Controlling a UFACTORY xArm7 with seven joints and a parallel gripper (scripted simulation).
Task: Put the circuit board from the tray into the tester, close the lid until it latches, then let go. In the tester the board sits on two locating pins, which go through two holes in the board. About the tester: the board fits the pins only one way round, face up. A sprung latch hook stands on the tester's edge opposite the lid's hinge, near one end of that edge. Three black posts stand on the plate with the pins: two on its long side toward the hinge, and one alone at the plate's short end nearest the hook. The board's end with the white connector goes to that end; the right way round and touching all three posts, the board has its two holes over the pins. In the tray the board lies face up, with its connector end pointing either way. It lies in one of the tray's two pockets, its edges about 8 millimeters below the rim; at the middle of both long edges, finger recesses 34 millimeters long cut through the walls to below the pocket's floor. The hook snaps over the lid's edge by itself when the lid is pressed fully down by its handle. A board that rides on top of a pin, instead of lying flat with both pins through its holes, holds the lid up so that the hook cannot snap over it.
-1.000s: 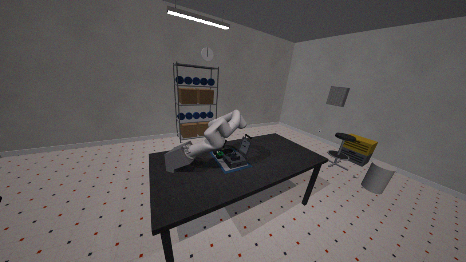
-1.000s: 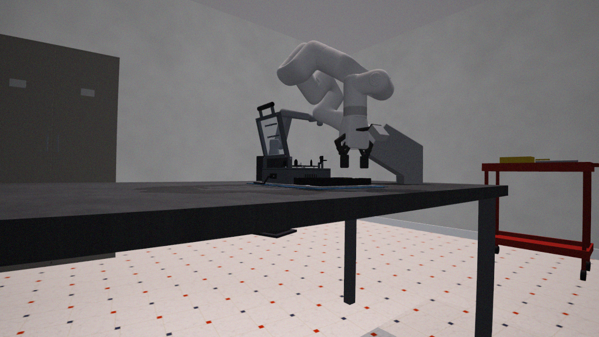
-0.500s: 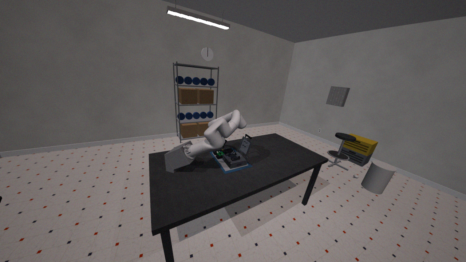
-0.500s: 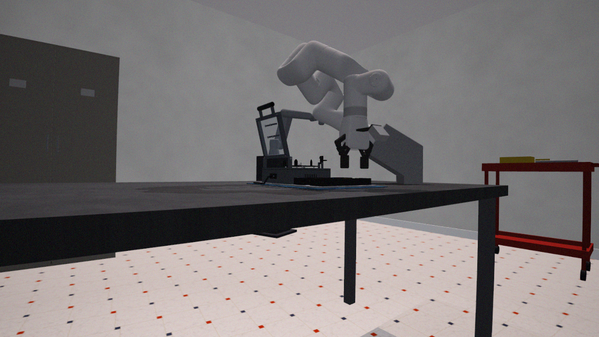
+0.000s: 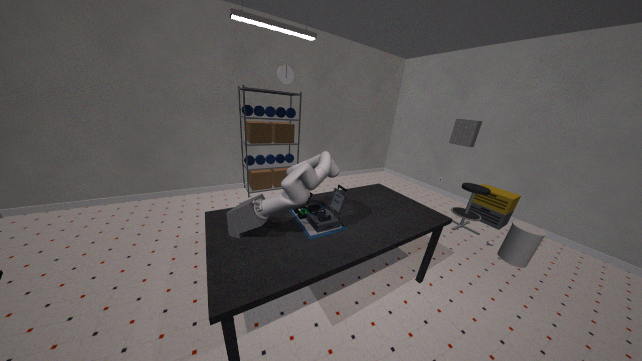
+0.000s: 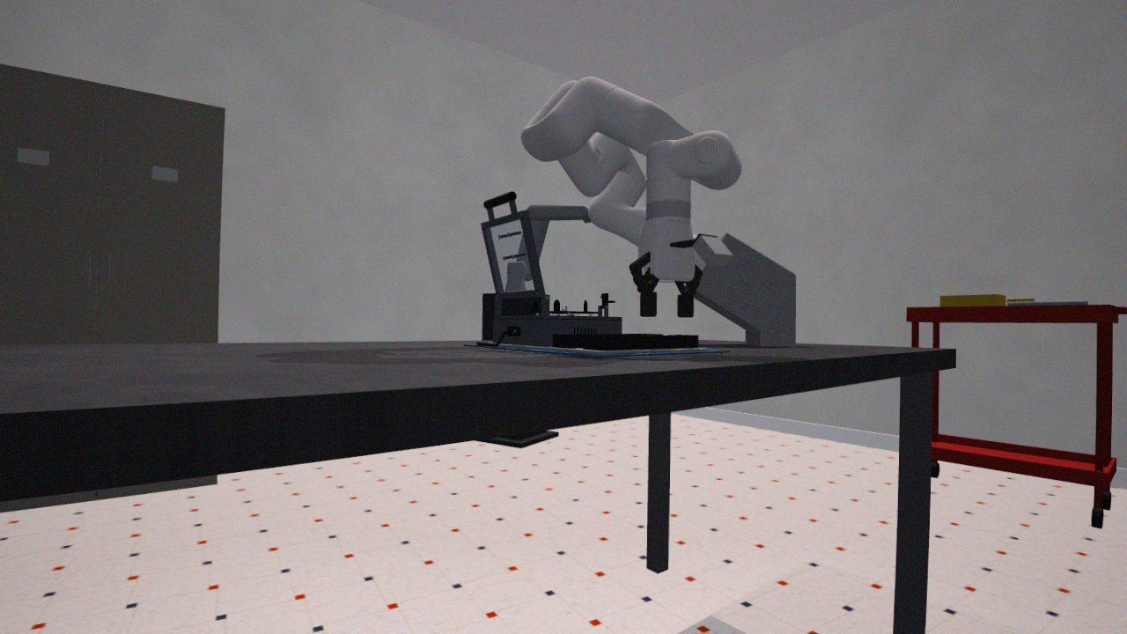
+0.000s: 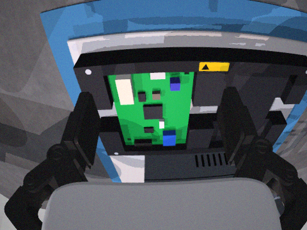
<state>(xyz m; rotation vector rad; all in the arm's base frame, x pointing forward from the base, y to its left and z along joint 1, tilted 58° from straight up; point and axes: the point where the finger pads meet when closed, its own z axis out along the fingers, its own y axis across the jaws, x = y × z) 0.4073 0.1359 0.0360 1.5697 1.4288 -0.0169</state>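
The circuit board lies 50 mm to the right of my hand, 50 mm below it and 20 mm behind it. The rest, counted from my hand: tester (200 mm to the right, 50 mm above, 10 mm ahead); lid (270 mm to the right, 120 mm above, 80 mm ahead); latch hook (150 mm to the right, 70 mm behind, 20 mm above).
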